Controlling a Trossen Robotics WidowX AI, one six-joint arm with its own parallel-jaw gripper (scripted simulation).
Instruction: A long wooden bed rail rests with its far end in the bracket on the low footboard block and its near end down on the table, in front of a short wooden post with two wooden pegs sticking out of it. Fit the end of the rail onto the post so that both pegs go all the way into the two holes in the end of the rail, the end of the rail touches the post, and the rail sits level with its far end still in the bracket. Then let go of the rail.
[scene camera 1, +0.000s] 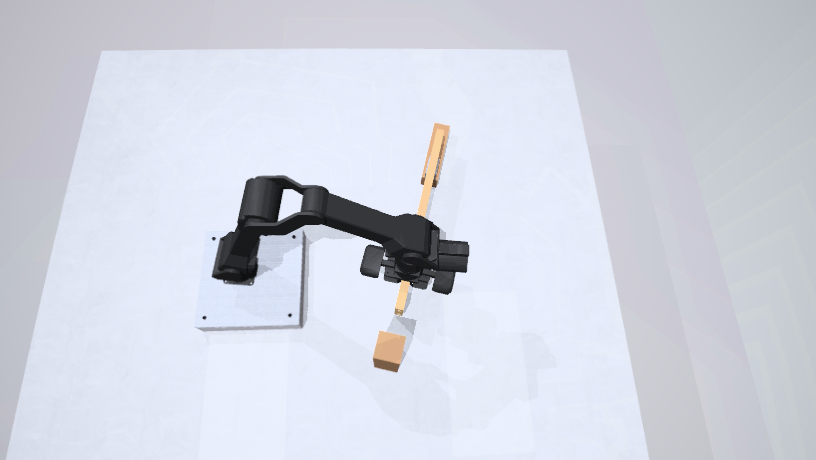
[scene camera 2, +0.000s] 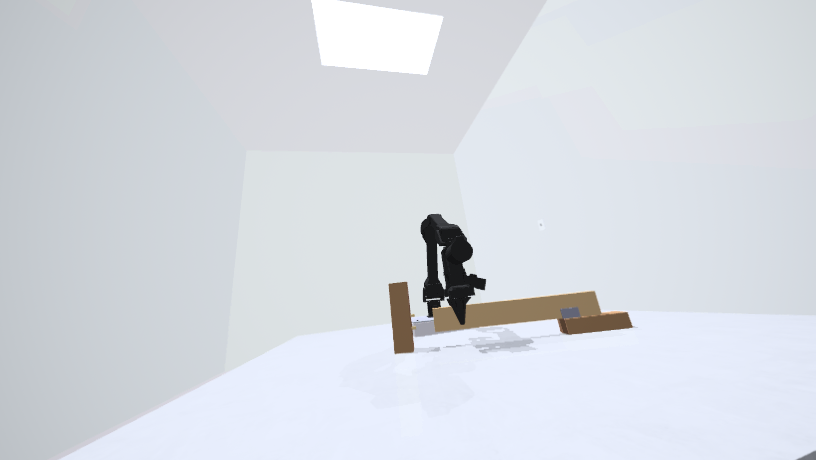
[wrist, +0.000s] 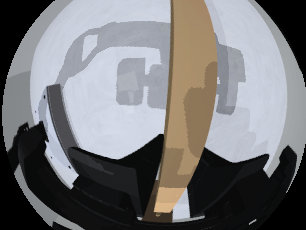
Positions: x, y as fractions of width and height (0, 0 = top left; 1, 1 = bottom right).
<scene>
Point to the gripper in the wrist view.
At 0.56, 0.61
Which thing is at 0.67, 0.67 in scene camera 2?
A wooden rail.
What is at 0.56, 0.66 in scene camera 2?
The gripper.
</scene>
